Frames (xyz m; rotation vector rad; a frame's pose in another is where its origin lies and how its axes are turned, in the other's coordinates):
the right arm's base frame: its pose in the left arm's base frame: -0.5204 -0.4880 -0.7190 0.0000 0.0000 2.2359
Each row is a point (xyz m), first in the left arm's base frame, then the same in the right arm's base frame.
Working: the left arm's base frame: its pose in the right arm's base frame: 0.0628 -0.7106 0.7190 0.0000 0.0000 -2.2359

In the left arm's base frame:
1: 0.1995 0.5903 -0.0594
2: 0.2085 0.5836 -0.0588
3: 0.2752 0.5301 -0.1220
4: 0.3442 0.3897 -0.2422
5: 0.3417 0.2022 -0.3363
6: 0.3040 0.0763 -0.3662
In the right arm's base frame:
1: 0.4042 -1.2319 0.6596
2: 0.3934 -1.2349 0.6602
3: 0.3101 -1.2543 0.5970
4: 0.1570 -1.2220 0.4768
5: 0.0110 -1.1043 0.3827
6: -0.0647 -0.9969 0.3528

